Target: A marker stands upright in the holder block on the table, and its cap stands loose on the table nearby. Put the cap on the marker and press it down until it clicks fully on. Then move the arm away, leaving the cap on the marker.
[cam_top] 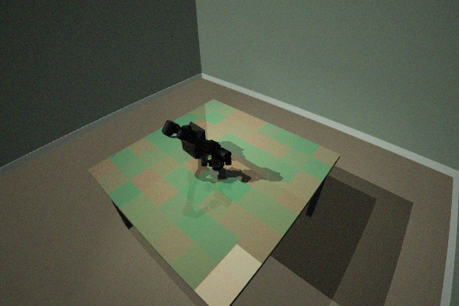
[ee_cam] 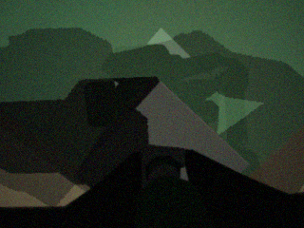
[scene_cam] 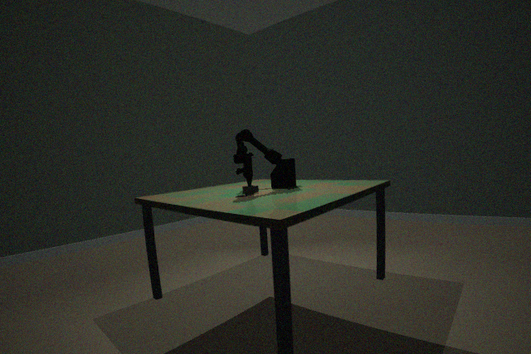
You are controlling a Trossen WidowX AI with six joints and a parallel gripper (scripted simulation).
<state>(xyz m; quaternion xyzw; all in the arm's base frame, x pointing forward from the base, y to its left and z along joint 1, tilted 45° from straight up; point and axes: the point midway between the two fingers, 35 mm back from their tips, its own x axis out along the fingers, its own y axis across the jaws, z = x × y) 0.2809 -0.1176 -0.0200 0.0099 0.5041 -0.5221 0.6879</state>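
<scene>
The green marker cap is 1 cm to the left of my gripper tip and 5 cm above it. Also, from my gripper tip: holder block (1 cm behind, 1 cm to the left, 2 cm below).
</scene>
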